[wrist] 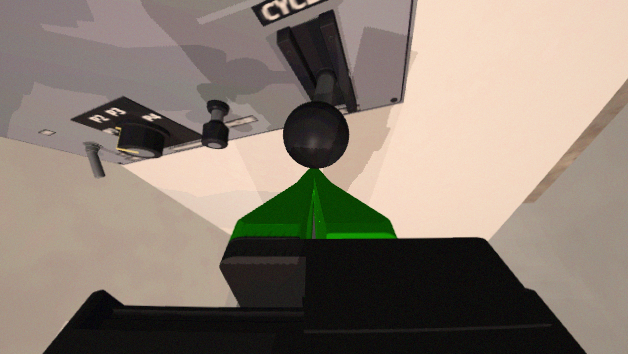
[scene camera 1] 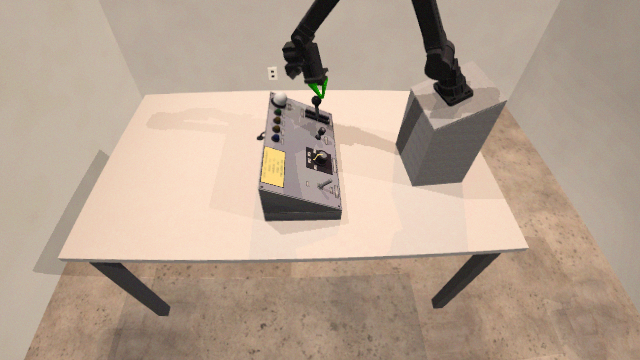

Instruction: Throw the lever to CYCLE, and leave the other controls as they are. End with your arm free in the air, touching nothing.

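Frame: origin at the arm's base, x ahead, y left, z up, level; millimetres.
Seen in the pictures: gripper, fingertip midpoint: [wrist: 313, 176] [scene camera 1: 322, 98]; arm's base at its link origin: [scene camera 1: 452, 91].
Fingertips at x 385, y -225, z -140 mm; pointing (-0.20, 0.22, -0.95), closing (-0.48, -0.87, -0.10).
Observation:
Pixels of each thing's top centre, then the offset from my fingertips to it. "pt": a spot on its surface instead. Level surfaces: height alone.
- black ball knob at its top centre: [wrist: 313, 162] [scene camera 1: 317, 96] 6 mm up, 18 mm ahead, 11 mm right
- black slotted guide at a spot on its surface: [wrist: 342, 60] pt 79 mm down, 29 mm ahead, 31 mm right
- CYCLE label at a spot on its surface: [wrist: 290, 9] pt 74 mm down, 72 mm ahead, 15 mm right
- small black knob lever at its top centre: [wrist: 204, 139] [scene camera 1: 319, 128] 53 mm down, 32 mm ahead, 109 mm left
- rotary knob at its top centre: [wrist: 132, 155] [scene camera 1: 321, 152] 60 mm down, 52 mm ahead, 227 mm left
- toggle at its top centre: [wrist: 86, 172] [scene camera 1: 326, 179] 61 mm down, 65 mm ahead, 347 mm left
- white dome at a spot on its surface: [scene camera 1: 280, 99] pt 2 mm up, 157 mm ahead, 22 mm right
- table at its surface level: 190 mm down
The lever, a black ball knob [scene camera 1: 316, 100] [wrist: 316, 135] on a grey stem, stands up from a black slotted guide [scene camera 1: 324, 119] [wrist: 342, 60] at the far end of the sloped grey control panel [scene camera 1: 295, 165] [wrist: 240, 30]. A CYCLE label [wrist: 290, 9] is at the guide's far end in the wrist view; the stem is nearer the guide's other end. My gripper [scene camera 1: 322, 97] [wrist: 313, 176] is shut, its green fingertips together with nothing between them. The tips are right beside the ball, on the side away from the label in the wrist view; I cannot tell whether they touch it.
Other controls on the panel are a small black knob lever [scene camera 1: 321, 133] [wrist: 216, 125], a rotary knob [scene camera 1: 321, 158] [wrist: 142, 139], a toggle [scene camera 1: 325, 184] [wrist: 95, 161], a white dome [scene camera 1: 280, 99] and several coloured buttons. The arm's grey pedestal [scene camera 1: 440, 150] stands right on the table [scene camera 1: 165, 200].

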